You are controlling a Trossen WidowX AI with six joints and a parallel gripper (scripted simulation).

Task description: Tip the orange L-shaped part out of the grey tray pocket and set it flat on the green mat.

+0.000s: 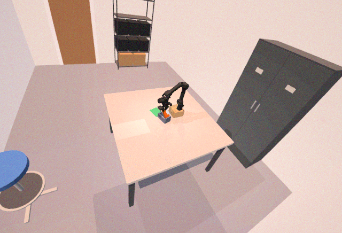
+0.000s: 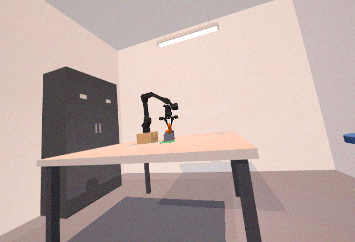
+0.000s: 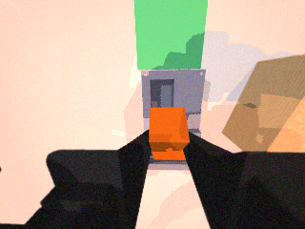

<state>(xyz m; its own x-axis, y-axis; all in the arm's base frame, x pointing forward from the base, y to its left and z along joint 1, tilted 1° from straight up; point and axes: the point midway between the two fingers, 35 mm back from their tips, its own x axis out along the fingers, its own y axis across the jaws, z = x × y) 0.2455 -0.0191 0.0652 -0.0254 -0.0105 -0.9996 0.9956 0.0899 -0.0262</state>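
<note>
The green mat lies 14 cm to the right of my gripper tip and 14 cm below it. Also, from my gripper tip: orange L-shaped part 3 cm to the left, 3 cm below, 2 cm behind.
</note>
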